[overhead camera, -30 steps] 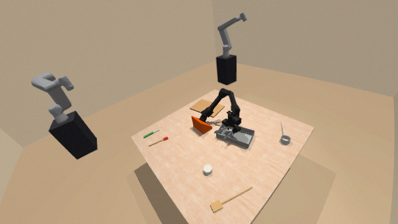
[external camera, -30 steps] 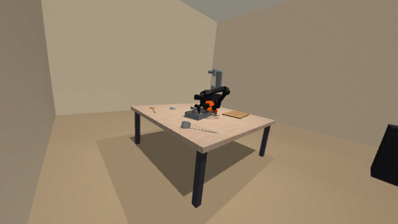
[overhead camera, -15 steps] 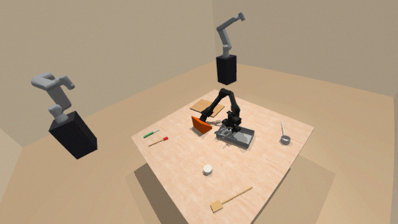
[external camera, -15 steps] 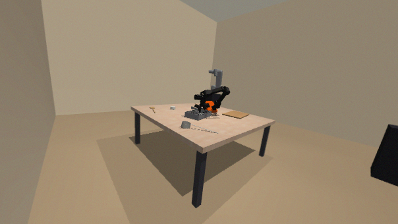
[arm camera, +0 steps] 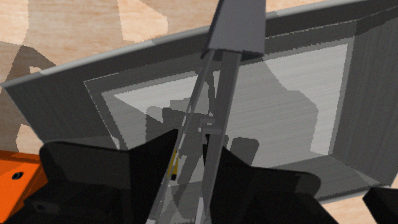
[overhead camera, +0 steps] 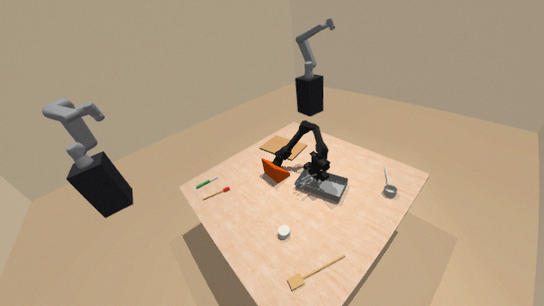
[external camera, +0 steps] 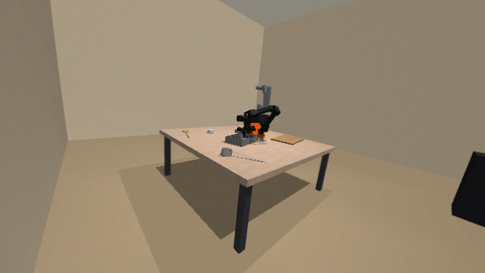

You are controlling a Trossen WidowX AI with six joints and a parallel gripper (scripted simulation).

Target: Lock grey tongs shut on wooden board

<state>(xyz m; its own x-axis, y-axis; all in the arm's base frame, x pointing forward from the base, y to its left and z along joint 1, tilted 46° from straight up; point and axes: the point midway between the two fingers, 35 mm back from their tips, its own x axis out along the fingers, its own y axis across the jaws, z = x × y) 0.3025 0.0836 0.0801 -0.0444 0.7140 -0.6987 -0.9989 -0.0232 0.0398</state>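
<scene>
The grey roasting tin is 40 mm ahead of my gripper tip and 10 mm to the left of it. From my gripper tip the other things lie so: wooden board: 510 mm behind, 110 mm to the left, 20 mm below; then red-tipped stick: 390 mm behind, 560 mm to the right, 20 mm below; then white puck: 160 mm ahead, 400 mm to the right, 10 mm below.
</scene>
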